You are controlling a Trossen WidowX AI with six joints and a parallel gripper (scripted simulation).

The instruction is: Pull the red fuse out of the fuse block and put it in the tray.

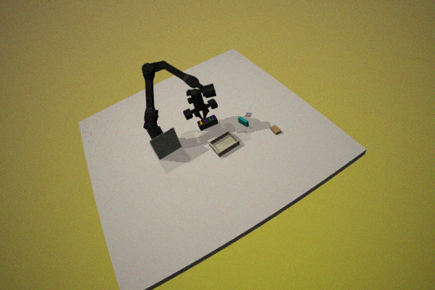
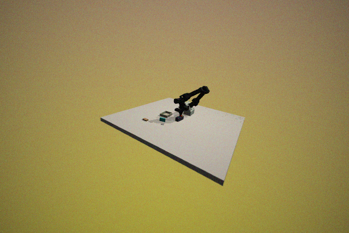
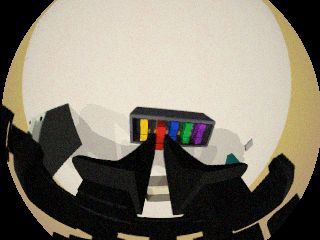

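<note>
Right now my gripper tip is 3 cm short of the tray, 19 cm to the left of it and 5 cm above it. The rest, counted from my gripper tip: red fuse (1 cm below); then teal box (19 cm ahead, 11 cm to the right, 3 cm below); then grey piece (25 cm ahead, 6 cm to the right, 5 cm below).
</note>
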